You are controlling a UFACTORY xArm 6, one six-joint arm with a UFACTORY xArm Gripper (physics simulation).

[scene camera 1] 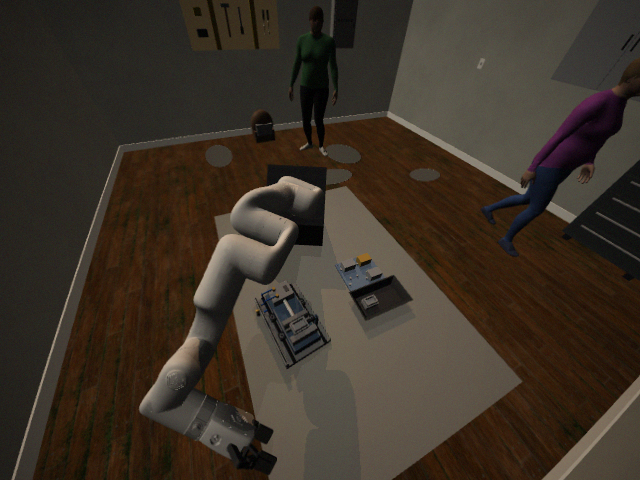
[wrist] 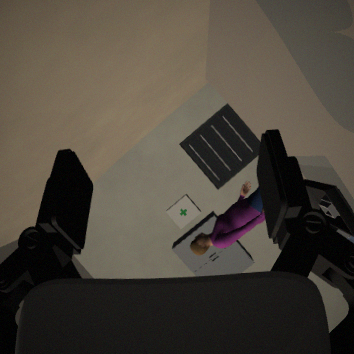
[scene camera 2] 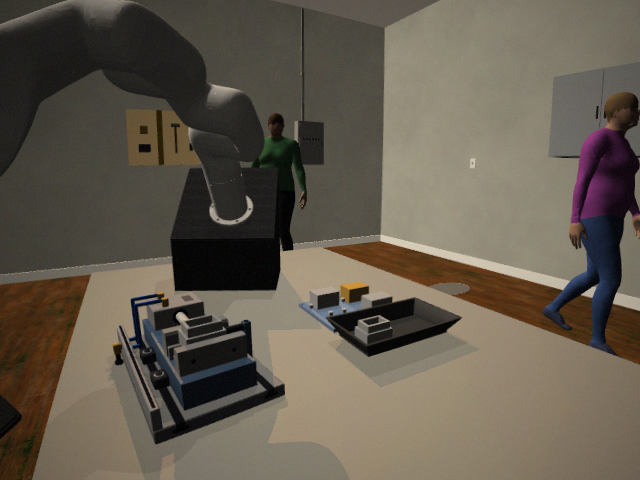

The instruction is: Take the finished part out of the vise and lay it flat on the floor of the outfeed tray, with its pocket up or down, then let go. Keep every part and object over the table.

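Frame: origin at the arm's base, x right, y ahead, z up, level; metres.
Seen in the pictures: gripper, fingertip midpoint: (scene camera 1: 271,450) (wrist: 168,157); arm's base, origin of the base link: (scene camera 2: 231,210).
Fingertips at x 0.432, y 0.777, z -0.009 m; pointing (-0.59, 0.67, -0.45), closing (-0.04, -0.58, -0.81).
Note:
Pixels of each thing's top centre, then the offset from my fingertips to it. "spot": a spot on its surface instead.
- top, surface spot: (scene camera 2: 201,325) (scene camera 1: 300,327) spot: dy -0.261, dx -0.193, dz -0.096 m
- grey vise, middle of its top: (scene camera 2: 186,316) (scene camera 1: 289,310) dy -0.345, dx -0.190, dz -0.112 m
- dark outfeed tray, surface spot: (scene camera 2: 413,338) (scene camera 1: 387,309) spot: dy -0.195, dx -0.565, dz -0.191 m
- grey part, middle of its top: (scene camera 2: 373,320) (wrist: 326,210) (scene camera 1: 370,299) dy -0.256, dx -0.517, dz -0.164 m
- blue plate, middle of its top: (scene camera 2: 349,307) (scene camera 1: 360,271) dy -0.413, dx -0.584, dz -0.202 m
- yellow block, middle of its top: (scene camera 2: 354,285) (scene camera 1: 364,257) dy -0.455, dx -0.632, dz -0.167 m
A grey part with an open pocket on top (scene camera 1: 298,324) (scene camera 2: 201,325) sits between the jaws of the blue and grey vise (scene camera 1: 306,344) (scene camera 2: 219,381). The dark outfeed tray (scene camera 1: 391,309) (scene camera 2: 413,338) stands to the right of the vise. Another grey part (scene camera 1: 369,301) (scene camera 2: 373,330) lies inside it near its left end, pocket up. My gripper (scene camera 1: 265,447) (wrist: 168,157) is wide open and empty, well away from the vise, toward the near left of scene camera 1. In the wrist view, part of the tray shows behind the right finger.
A blue plate (scene camera 1: 355,278) (scene camera 2: 323,313) with two grey blocks and a yellow block (scene camera 1: 363,259) (scene camera 2: 354,291) adjoins the tray's far side. The vise's base has a side rail, clamps and blue hoses. The arm stands on a black pedestal (scene camera 1: 310,235) (scene camera 2: 224,263). Two people stand beyond the table.

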